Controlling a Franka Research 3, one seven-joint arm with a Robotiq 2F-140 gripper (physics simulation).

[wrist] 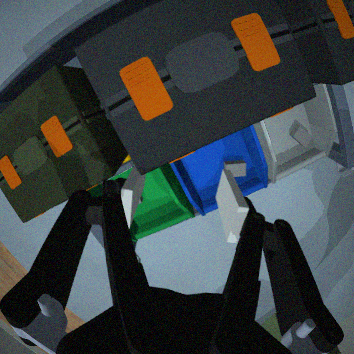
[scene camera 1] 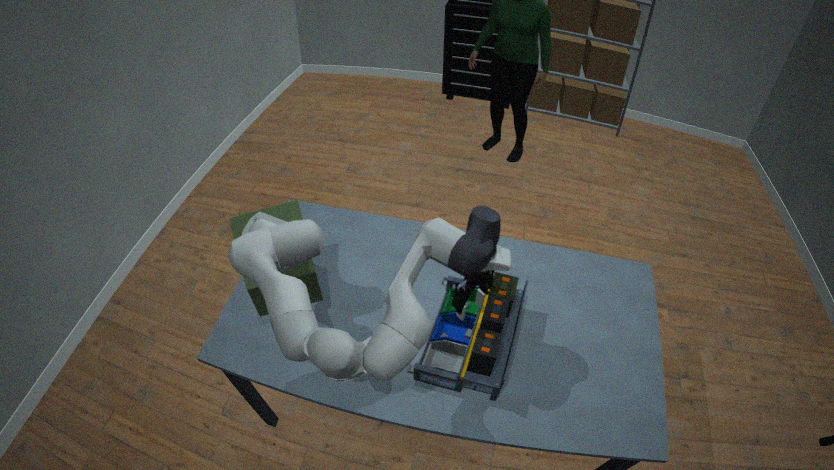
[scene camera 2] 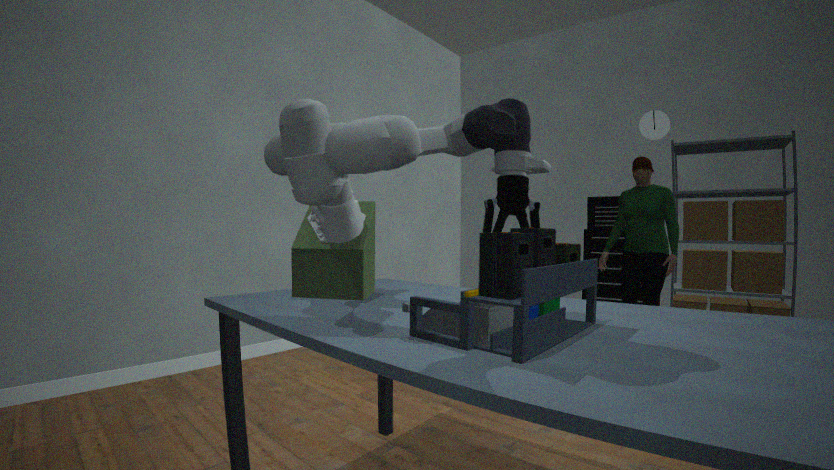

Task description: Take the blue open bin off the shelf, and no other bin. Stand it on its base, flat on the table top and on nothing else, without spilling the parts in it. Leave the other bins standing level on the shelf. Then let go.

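The blue open bin (scene camera 1: 454, 332) (scene camera 2: 533, 311) (wrist: 212, 152) stands on the grey shelf (scene camera 1: 436, 374) (scene camera 2: 560, 282) between the green bin (scene camera 1: 452, 304) (scene camera 2: 549, 305) (wrist: 159, 201) and the pale grey bin (scene camera 1: 445, 357) (wrist: 306, 131). A small grey part (wrist: 236, 168) shows in the blue bin. A dark case hides part of the bin in the wrist view. My gripper (wrist: 182, 177) is open and empty, pointing down. In the wrist view one pad overlaps the green bin and the other overlaps the blue bin, so the fingers are not centred on the blue bin. Its tips are hidden in scene camera 2.
Dark cases (scene camera 1: 484, 354) (scene camera 2: 503, 265) (wrist: 195, 107) and olive cases (scene camera 1: 503, 287) (wrist: 42, 157) with orange latches stand on the shelf's upper level, close beside the gripper. A yellow strip (scene camera 1: 475, 338) edges that level. A green block (scene camera 2: 327, 273) stands under the arm's base. A person (scene camera 1: 518, 40) stands beyond the table.
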